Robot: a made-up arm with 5 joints. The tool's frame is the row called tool. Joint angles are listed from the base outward. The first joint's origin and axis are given. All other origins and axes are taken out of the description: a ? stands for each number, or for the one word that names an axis. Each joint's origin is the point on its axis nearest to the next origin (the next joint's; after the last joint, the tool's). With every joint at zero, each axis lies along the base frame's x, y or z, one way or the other. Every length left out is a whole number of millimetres.
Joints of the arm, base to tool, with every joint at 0 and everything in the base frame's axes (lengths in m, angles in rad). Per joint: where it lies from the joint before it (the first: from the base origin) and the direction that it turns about. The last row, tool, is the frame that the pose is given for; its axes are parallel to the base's.
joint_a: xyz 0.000 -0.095 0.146 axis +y
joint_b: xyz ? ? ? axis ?
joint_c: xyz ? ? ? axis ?
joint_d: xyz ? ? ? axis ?
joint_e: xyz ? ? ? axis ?
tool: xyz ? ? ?
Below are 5 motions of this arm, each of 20 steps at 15 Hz.
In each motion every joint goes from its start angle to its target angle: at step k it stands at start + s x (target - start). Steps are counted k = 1, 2, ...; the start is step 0. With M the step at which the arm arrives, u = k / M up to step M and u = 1 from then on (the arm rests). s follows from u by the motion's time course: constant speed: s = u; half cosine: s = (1 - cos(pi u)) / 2; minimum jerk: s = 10 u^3 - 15 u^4 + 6 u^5.
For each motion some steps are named. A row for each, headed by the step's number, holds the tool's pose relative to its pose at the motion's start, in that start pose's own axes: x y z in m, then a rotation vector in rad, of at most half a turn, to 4 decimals.
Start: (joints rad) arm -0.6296 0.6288 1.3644 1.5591 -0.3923
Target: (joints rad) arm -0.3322 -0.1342 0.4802 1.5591 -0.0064
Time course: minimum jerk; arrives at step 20
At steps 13, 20:
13: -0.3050 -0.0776 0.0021 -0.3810 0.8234 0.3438
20: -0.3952 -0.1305 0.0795 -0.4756 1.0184 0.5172

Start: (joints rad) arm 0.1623 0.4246 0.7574 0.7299 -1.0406
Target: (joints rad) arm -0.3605 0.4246 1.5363 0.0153 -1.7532
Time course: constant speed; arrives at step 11
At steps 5, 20:
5: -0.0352 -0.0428 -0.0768 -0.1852 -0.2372 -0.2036
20: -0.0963 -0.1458 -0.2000 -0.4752 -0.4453 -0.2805

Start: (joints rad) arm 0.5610 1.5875 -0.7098 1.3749 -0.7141
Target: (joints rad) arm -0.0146 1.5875 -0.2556 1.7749 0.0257
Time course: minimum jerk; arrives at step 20
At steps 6, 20:
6: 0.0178 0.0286 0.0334 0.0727 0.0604 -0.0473
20: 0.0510 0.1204 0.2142 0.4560 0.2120 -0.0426

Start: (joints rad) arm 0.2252 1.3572 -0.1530 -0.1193 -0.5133
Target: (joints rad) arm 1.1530 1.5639 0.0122 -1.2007 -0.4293
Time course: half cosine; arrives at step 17
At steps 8, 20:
8: 0.1482 0.0116 -0.0864 -0.6479 0.0196 -0.2489
20: 0.2939 -0.0200 -0.0812 -1.3500 -0.3270 -0.5623

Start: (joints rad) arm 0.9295 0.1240 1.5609 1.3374 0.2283
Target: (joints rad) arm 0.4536 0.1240 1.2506 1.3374 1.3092
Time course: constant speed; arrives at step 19
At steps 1, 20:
1: 0.0116 -0.0184 -0.0292 -0.0395 0.0473 -0.0072
20: 0.2400 -0.5192 -0.4194 -0.6042 0.8367 -0.4998

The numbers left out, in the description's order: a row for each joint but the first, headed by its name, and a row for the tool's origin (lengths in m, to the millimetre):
joint_b: xyz -0.337 0.000 0.358, axis -z
joint_c: xyz -0.095 0.072 0.000, axis +y
joint_d: xyz -0.246 0.000 -0.241, axis +z
joint_e: xyz 0.091 0.332 0.000, axis +y
tool: xyz -0.018 0.000 0.052

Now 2 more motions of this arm.
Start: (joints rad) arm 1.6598 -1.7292 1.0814 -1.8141 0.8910
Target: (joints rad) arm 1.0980 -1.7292 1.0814 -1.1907 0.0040
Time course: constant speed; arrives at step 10
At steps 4, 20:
4: -0.0813 0.0655 -0.1305 -0.0525 -0.4623 0.0255
20: -0.1302 0.1947 -0.3370 -0.1591 -1.1366 0.0753

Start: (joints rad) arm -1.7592 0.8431 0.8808 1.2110 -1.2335
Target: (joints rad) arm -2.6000 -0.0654 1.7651 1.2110 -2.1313
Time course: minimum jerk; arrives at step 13
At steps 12, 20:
12: -0.4834 -0.5270 0.3609 0.5267 -0.1888 0.1731
20: -0.4846 -0.5293 0.3604 0.5264 -0.1895 0.1744

